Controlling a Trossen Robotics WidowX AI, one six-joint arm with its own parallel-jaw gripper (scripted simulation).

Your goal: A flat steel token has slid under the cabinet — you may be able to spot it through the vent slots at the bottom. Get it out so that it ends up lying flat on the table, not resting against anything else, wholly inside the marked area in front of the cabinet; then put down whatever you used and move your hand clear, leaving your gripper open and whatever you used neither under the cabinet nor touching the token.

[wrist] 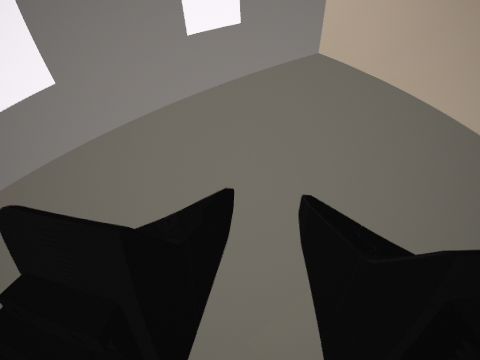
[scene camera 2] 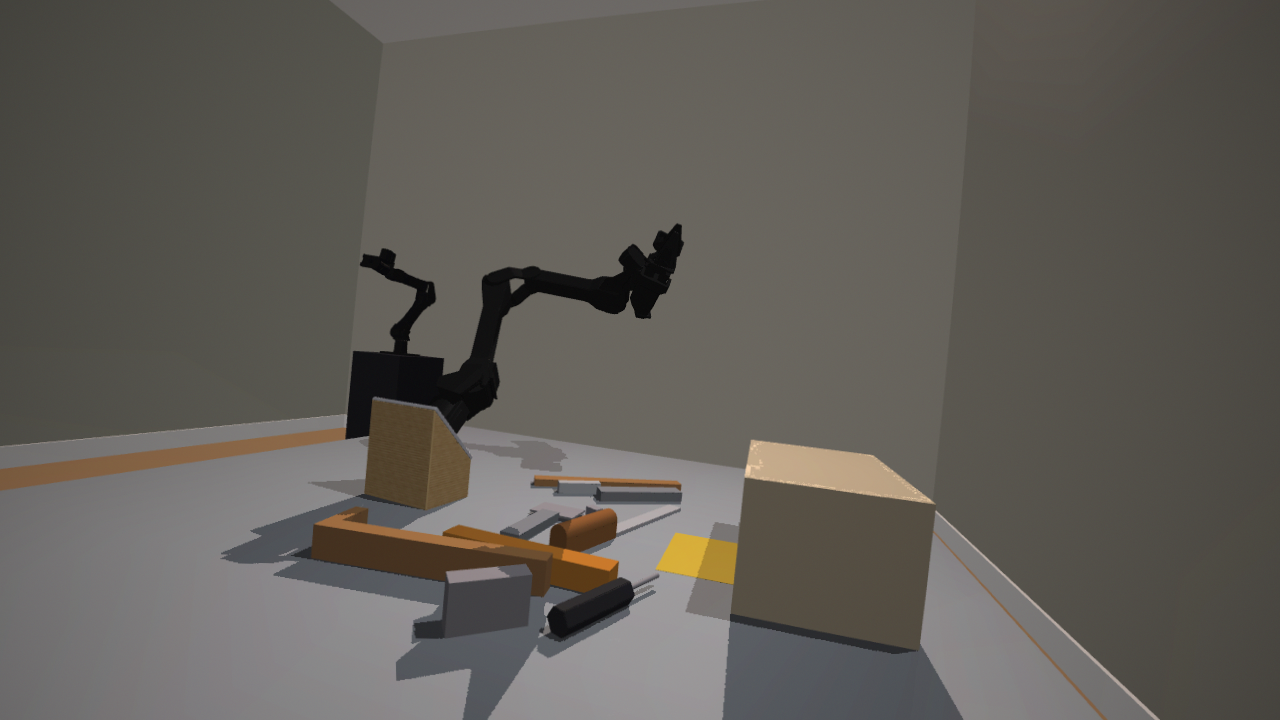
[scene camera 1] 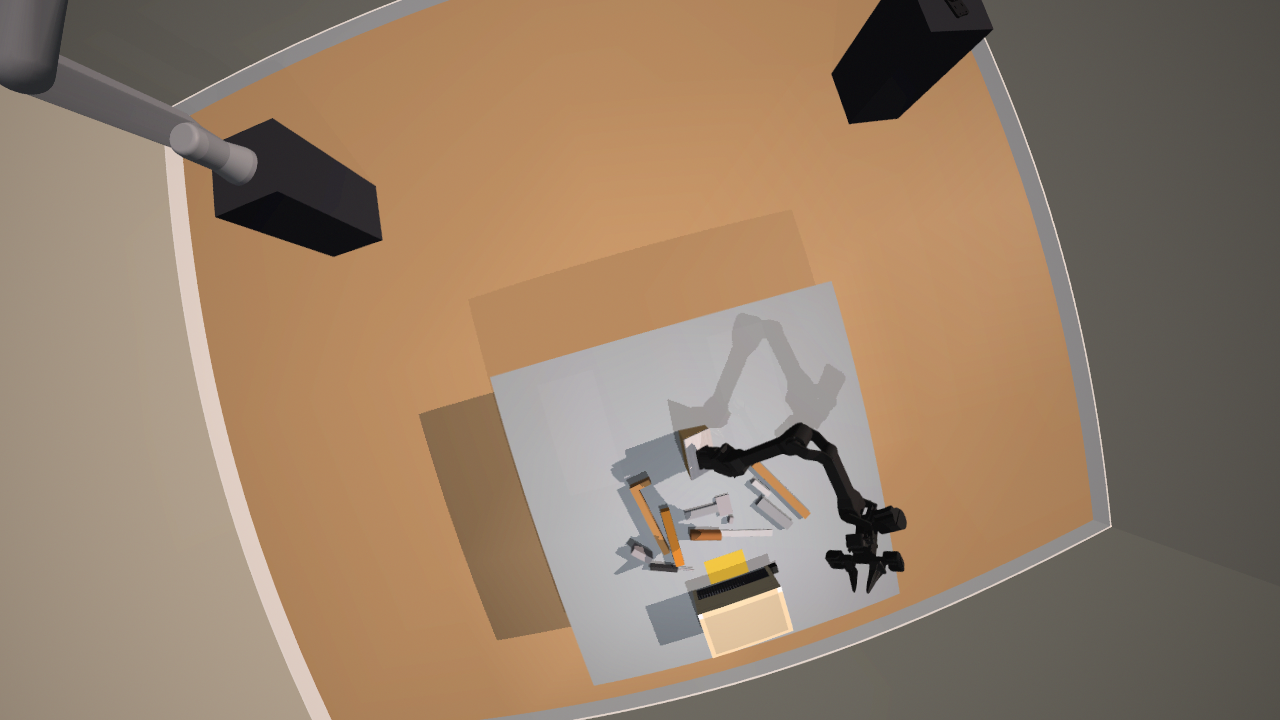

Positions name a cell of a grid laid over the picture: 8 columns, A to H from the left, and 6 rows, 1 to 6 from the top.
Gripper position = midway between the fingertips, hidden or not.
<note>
I see my gripper (scene camera 2: E2), a grey block (scene camera 2: C6) and a black-handled screwdriver (scene camera 2: D6).
My gripper is seen too in the wrist view (wrist: E4) and in scene camera 1 (scene camera 1: F5). The wrist view misses the grey block: it is out of frame. The wrist view misses the black-handled screwdriver: it is out of frame.
</note>
